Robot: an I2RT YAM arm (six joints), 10 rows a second.
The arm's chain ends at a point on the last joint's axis. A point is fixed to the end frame.
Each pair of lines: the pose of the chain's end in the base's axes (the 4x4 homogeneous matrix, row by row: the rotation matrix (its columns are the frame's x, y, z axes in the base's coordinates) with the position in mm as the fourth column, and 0 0 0 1 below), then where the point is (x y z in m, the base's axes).
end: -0.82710, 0.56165, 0.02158, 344.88; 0.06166, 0.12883, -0.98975, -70.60; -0.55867, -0.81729, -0.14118, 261.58; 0, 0, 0, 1
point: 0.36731 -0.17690 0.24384
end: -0.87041, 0.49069, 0.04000, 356.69; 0.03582, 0.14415, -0.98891, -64.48; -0.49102, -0.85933, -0.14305, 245.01; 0, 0, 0, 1
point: 0.38082 -0.17009 0.22548
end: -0.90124, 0.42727, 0.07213, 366.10; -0.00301, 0.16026, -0.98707, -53.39; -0.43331, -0.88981, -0.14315, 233.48; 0, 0, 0, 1
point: 0.39333 -0.15800 0.21265
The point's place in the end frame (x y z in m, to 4 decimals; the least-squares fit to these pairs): -0.0152 0.0134 0.1082
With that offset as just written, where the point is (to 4 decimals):
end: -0.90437, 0.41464, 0.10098, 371.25; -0.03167, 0.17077, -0.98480, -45.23; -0.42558, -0.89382, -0.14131, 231.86; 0, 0, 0, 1
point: 0.4015 -0.1490 0.2111
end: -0.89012, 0.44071, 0.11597, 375.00; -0.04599, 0.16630, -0.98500, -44.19; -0.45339, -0.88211, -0.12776, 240.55; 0, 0, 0, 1
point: 0.4070 -0.1478 0.2218
